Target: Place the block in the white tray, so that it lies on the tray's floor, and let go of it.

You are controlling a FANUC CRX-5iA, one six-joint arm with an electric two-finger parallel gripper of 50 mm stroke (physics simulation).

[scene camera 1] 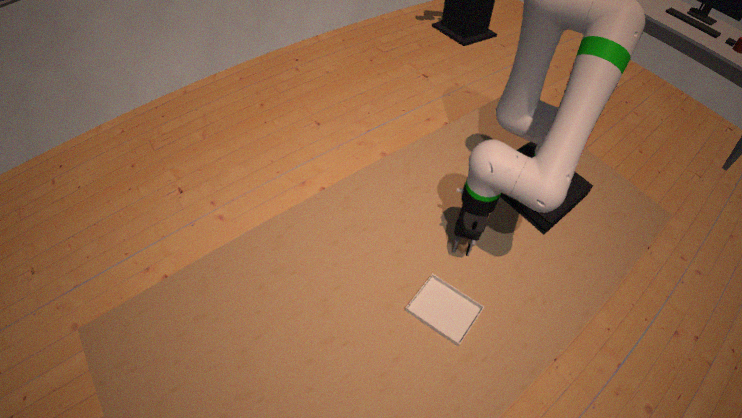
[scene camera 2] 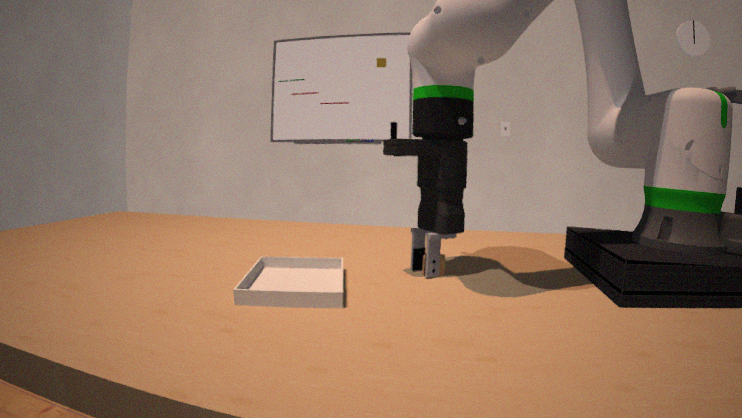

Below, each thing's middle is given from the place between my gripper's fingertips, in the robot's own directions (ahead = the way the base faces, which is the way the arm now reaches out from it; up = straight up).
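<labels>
White tray (scene camera 2: 300, 282): my hand is 1 cm below it, 12 cm to the right of it and 16 cm short of it.
</labels>
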